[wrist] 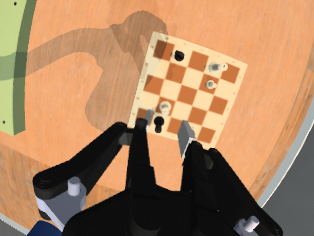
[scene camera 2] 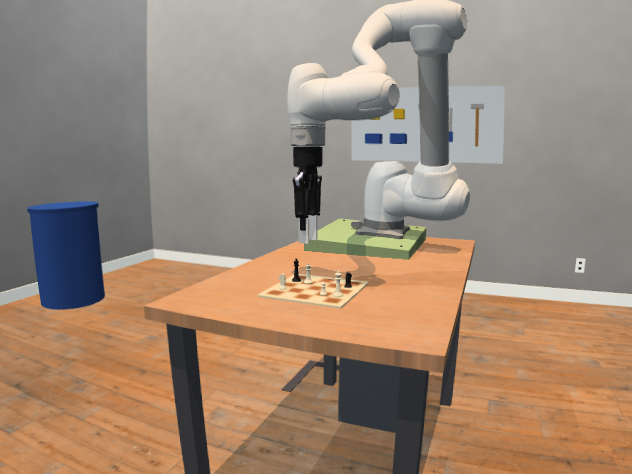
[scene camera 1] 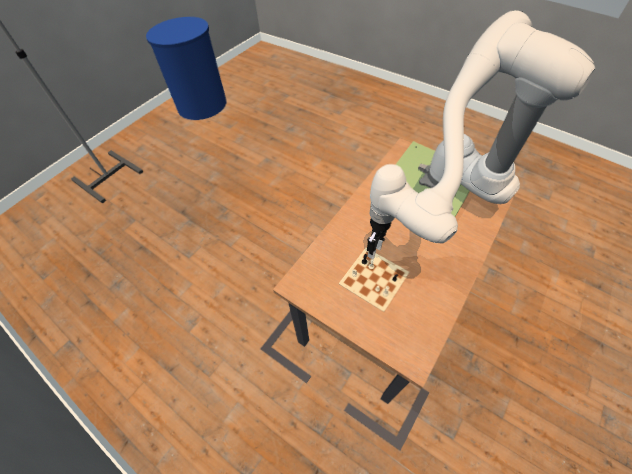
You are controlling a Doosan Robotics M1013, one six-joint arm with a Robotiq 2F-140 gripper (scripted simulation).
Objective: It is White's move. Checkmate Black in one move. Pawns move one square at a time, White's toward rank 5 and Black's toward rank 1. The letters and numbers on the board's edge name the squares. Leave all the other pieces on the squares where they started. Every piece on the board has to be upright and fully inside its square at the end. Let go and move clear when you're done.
Labels:
chessboard: wrist; scene camera 2; scene camera 1 363, 285
same spot on chessboard: [wrist: 183, 84] = [scene camera 2: 325, 287]

